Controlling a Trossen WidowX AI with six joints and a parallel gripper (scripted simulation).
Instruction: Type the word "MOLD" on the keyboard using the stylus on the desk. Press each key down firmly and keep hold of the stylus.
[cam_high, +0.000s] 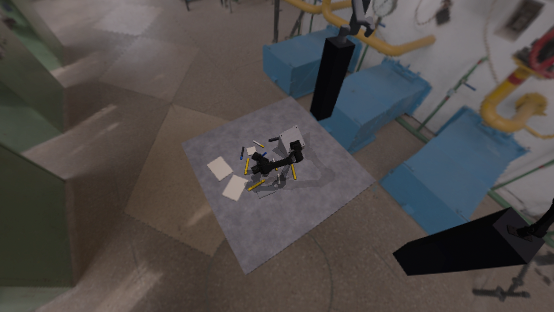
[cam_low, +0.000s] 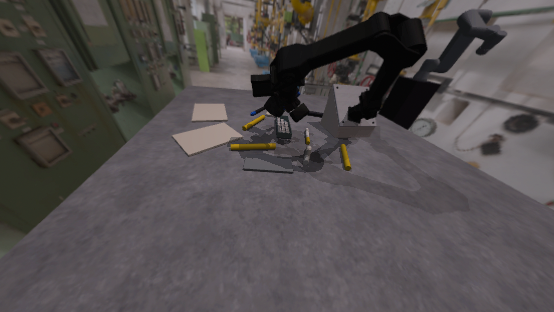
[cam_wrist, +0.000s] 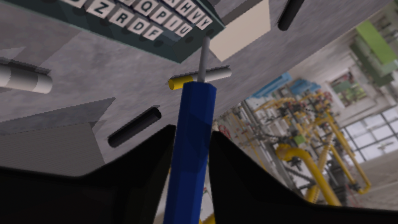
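The grey stylus tip is 4 cm below my gripper tip, 3 cm ahead of it and 1 cm to the right of it. Round my gripper tip: blue stylus (1 cm below, 1 cm ahead); black pen (22 cm behind, 20 cm to the right, 10 cm below).
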